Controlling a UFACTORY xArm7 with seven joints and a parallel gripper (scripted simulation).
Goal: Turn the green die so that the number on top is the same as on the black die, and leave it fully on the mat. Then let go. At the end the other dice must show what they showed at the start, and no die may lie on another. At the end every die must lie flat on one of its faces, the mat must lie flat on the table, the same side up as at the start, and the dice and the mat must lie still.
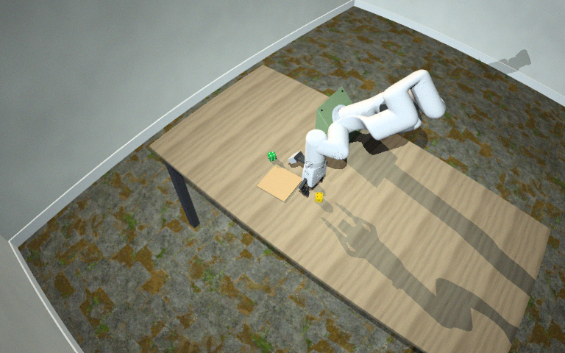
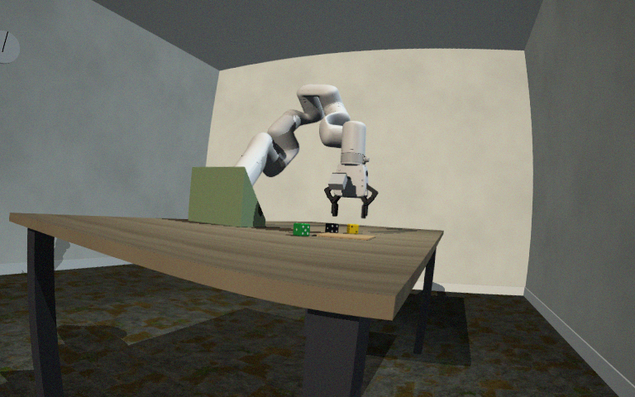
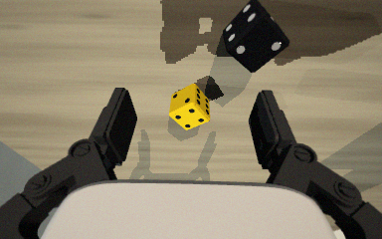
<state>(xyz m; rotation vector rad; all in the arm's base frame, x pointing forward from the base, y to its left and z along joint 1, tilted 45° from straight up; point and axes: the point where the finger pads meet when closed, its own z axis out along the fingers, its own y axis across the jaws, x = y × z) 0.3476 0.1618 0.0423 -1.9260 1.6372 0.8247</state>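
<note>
The yellow die is 40 mm to the left of my hand and 50 mm below it. From my hand the other things lie so: black die: 40 mm behind, 40 mm to the right, 50 mm below; then tan mat: 50 mm ahead, 130 mm to the right, 60 mm below; then green die: 10 mm behind, 250 mm to the right, 50 mm below.
</note>
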